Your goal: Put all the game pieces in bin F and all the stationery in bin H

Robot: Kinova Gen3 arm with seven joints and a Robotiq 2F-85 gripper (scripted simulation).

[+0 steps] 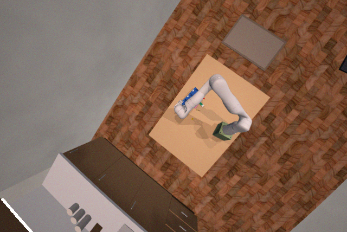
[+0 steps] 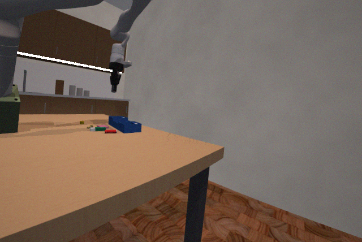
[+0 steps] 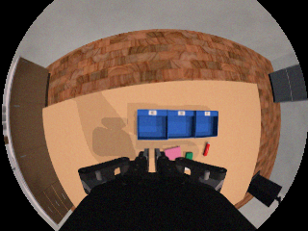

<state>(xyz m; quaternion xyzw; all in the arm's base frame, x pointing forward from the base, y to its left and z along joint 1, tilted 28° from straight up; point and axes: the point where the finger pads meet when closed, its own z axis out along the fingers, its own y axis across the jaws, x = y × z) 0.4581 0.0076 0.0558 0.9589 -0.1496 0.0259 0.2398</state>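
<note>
My gripper is now 19 cm above the yellow piece, 12 cm past it and 10 cm to the right of it. Also, from my hand: green piece (20 cm below, 14 cm behind, 9 cm to the right); then pink block (20 cm below, 8 cm behind, 5 cm to the right); then thin golden thing (20 cm below, 13 cm behind, 2 cm to the right).
</note>
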